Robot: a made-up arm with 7 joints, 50 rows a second.
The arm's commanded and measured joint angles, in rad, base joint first. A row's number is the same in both.
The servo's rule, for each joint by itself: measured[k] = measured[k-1] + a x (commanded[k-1-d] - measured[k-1]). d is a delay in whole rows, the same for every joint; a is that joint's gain. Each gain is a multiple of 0.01, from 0.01 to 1. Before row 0 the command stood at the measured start. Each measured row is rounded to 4 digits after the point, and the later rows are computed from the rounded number. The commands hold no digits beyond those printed.
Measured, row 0:
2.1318 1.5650 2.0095 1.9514 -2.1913 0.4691 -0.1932
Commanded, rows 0 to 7:
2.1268 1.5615 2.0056 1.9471 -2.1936 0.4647 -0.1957
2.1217 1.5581 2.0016 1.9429 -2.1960 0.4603 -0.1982
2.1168 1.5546 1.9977 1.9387 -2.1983 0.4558 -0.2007
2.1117 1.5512 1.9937 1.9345 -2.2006 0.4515 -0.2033
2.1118 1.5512 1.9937 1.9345 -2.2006 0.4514 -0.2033
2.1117 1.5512 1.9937 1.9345 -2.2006 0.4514 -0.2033
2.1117 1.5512 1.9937 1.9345 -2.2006 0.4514 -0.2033
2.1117 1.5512 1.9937 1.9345 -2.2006 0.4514 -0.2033
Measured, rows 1 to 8:
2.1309 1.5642 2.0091 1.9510 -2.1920 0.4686 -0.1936
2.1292 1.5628 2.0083 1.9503 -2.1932 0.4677 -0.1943
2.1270 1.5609 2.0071 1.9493 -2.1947 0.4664 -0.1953
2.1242 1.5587 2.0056 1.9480 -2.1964 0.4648 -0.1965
2.1220 1.5570 2.0043 1.9468 -2.1976 0.4633 -0.1975
2.1201 1.5557 2.0031 1.9457 -2.1985 0.4620 -0.1984
2.1186 1.5547 2.0021 1.9447 -2.1991 0.4608 -0.1991
2.1174 1.5539 2.0012 1.9438 -2.1995 0.4598 -0.1997
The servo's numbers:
d 0
a 0.18 0.23 0.11 0.09 0.29 0.11 0.15

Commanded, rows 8 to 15:
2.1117 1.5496 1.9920 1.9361 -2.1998 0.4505 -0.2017
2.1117 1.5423 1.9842 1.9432 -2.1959 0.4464 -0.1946
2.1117 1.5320 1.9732 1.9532 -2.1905 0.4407 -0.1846
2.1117 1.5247 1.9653 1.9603 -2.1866 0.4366 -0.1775
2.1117 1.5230 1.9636 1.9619 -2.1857 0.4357 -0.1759
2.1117 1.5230 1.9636 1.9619 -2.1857 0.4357 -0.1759
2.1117 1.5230 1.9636 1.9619 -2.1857 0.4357 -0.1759
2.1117 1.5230 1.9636 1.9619 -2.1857 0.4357 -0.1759
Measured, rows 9 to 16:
2.1164 1.5529 2.0002 1.9431 -2.1996 0.4588 -0.2000
2.1156 1.5505 1.9984 1.9431 -2.1985 0.4574 -0.1992
2.1149 1.5462 1.9956 1.9440 -2.1962 0.4556 -0.1970
2.1143 1.5413 1.9923 1.9455 -2.1934 0.4535 -0.1941
2.1138 1.5371 1.9891 1.9470 -2.1912 0.4515 -0.1914
2.1134 1.5339 1.9863 1.9483 -2.1896 0.4498 -0.1891
2.1131 1.5314 1.9838 1.9495 -2.1885 0.4482 -0.1871
2.1128 1.5295 1.9816 1.9506 -2.1877 0.4468 -0.1854

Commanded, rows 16 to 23:
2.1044 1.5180 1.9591 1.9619 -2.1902 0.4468 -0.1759
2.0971 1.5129 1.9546 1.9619 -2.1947 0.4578 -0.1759
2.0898 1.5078 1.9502 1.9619 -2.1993 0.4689 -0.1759
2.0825 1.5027 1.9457 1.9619 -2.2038 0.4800 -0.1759
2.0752 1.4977 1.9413 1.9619 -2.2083 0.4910 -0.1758
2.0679 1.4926 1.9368 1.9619 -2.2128 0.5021 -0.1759
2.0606 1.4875 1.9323 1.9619 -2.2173 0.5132 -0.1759
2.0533 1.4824 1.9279 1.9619 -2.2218 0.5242 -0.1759
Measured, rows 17 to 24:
2.1113 1.5269 1.9791 1.9516 -2.1884 0.4468 -0.1840
2.1087 1.5237 1.9764 1.9525 -2.1902 0.4480 -0.1828
2.1053 1.5200 1.9735 1.9533 -2.1928 0.4503 -0.1818
2.1012 1.5160 1.9704 1.9541 -2.1960 0.4536 -0.1809
2.0965 1.5118 1.9672 1.9548 -2.1996 0.4577 -0.1801
2.0914 1.5074 1.9639 1.9554 -2.2034 0.4626 -0.1795
2.0859 1.5028 1.9604 1.9560 -2.2074 0.4682 -0.1790
2.0800 1.4981 1.9568 1.9565 -2.2116 0.4744 -0.1785

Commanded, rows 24 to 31:
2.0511 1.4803 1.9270 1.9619 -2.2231 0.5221 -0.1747
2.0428 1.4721 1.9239 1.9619 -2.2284 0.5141 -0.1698
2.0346 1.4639 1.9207 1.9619 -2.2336 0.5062 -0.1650
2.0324 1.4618 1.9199 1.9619 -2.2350 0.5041 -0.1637
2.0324 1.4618 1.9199 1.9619 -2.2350 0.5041 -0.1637
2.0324 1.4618 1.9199 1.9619 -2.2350 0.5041 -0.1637
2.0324 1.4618 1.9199 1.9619 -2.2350 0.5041 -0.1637
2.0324 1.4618 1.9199 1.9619 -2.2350 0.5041 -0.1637
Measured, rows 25 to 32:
2.0748 1.4940 1.9535 1.9570 -2.2149 0.4796 -0.1779
2.0690 1.4890 1.9502 1.9574 -2.2188 0.4834 -0.1767
2.0628 1.4832 1.9470 1.9578 -2.2231 0.4859 -0.1749
2.0573 1.4783 1.9440 1.9582 -2.2266 0.4879 -0.1732
2.0528 1.4745 1.9413 1.9585 -2.2290 0.4897 -0.1718
2.0491 1.4716 1.9389 1.9588 -2.2307 0.4913 -0.1706
2.0461 1.4693 1.9368 1.9591 -2.2319 0.4927 -0.1696
2.0436 1.4676 1.9349 1.9594 -2.2328 0.4940 -0.1687

